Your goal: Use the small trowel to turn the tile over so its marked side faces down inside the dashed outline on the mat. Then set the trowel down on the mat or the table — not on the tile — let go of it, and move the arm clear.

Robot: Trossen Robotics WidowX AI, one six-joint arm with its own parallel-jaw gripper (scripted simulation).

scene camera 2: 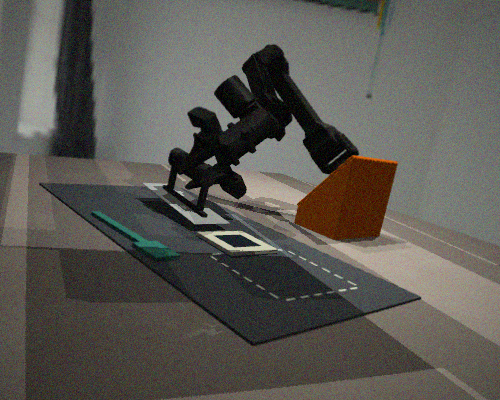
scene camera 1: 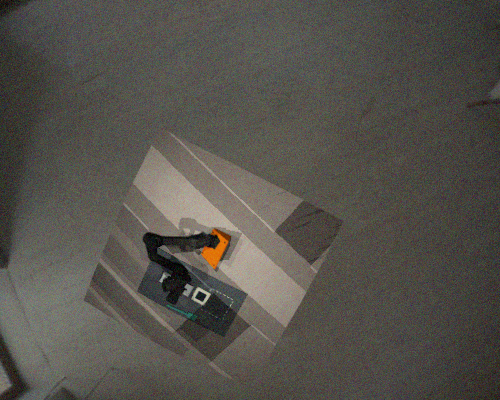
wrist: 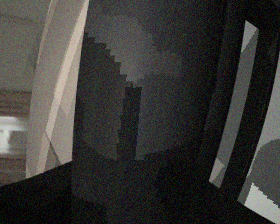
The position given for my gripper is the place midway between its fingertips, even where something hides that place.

I see my gripper point(scene camera 2: 182, 180), a tile point(scene camera 2: 235, 243) and a dark mat point(scene camera 1: 217, 304).
My gripper is seen too in the wrist view point(wrist: 138, 169). The wrist view does not show the tile: it is out of frame.
